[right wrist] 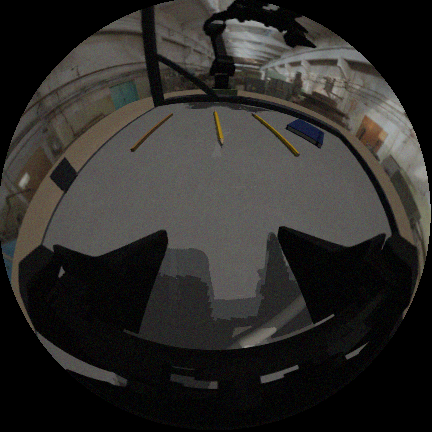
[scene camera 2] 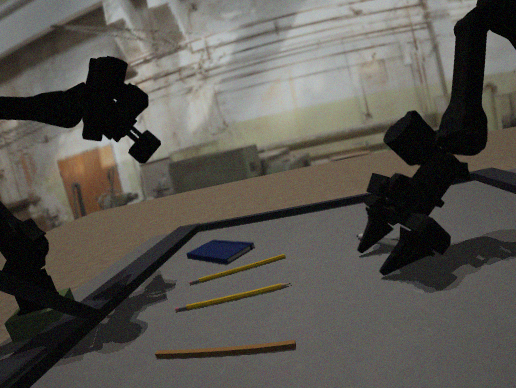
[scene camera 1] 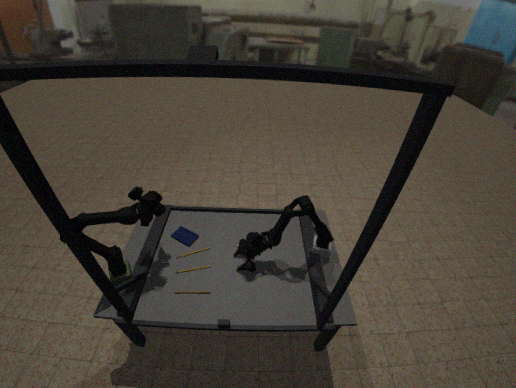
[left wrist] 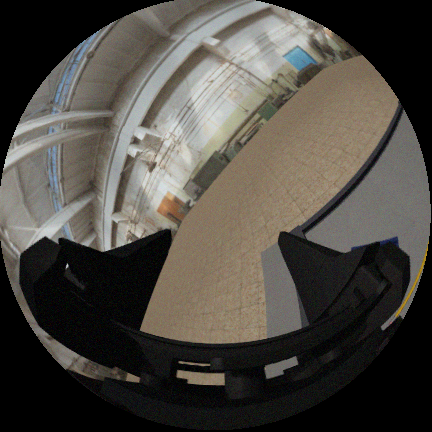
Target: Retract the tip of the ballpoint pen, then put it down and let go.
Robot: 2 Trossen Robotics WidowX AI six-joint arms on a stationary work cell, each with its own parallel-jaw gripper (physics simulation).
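Pixels of known places: left gripper, fingertip midpoint: (scene camera 2: 132, 131) (left wrist: 226, 236); right gripper, fingertip midpoint: (right wrist: 223, 234) (scene camera 2: 369, 261) (scene camera 1: 235, 262); left arm's base, origin of the base link: (right wrist: 220, 87) (scene camera 1: 119, 270); right arm's base, origin of the base link: (scene camera 1: 322, 243).
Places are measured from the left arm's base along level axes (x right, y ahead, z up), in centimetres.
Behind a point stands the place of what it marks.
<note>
The pale ballpoint pen (right wrist: 257, 338) {x 21.5, y 63.7, z -2.9 cm} lies on the table, low between the two fingers in the right wrist view, partly in shadow and partly cut off by the gripper body. One light end of the pen (scene camera 2: 360, 236) {x 11.3, y 61.6, z -3.1 cm} shows behind a finger in scene camera 2. Whether its tip is out cannot be seen. My right gripper (scene camera 1: 237, 262) {x 21.0, y 55.6, z -3.3 cm} (scene camera 2: 371, 261) {x 21.0, y 55.6, z -3.3 cm} (right wrist: 223, 234) {x 21.0, y 55.6, z -3.3 cm} is open low over the table, its fingers spread on either side of the pen, with nothing held. My left gripper (scene camera 2: 120, 141) (left wrist: 226, 236) {x -17.8, y 25.9, z 28.2 cm} is open and empty, raised high near the table's far left corner.
A blue notebook (scene camera 1: 185, 236) {x -8.6, y 38.1, z -2.8 cm} (scene camera 2: 220, 251) {x -7.1, y 37.8, z -2.8 cm} (right wrist: 306, 132) {x -5.1, y 40.9, z -2.8 cm}, two yellow pencils (scene camera 2: 237, 269) {x 4.2, y 38.3, z -3.5 cm} (scene camera 2: 232, 297) {x 14.3, y 34.4, z -3.5 cm} and an orange-brown stick (scene camera 1: 192, 292) {x 26.4, y 29.5, z -3.4 cm} (scene camera 2: 225, 350) {x 26.7, y 30.0, z -3.3 cm} (right wrist: 152, 132) {x 26.9, y 31.8, z -3.9 cm} lie left of the right gripper. Dark frame posts (scene camera 1: 385, 205) {x 70.5, y 71.5, z 71.6 cm} stand at the table sides.
</note>
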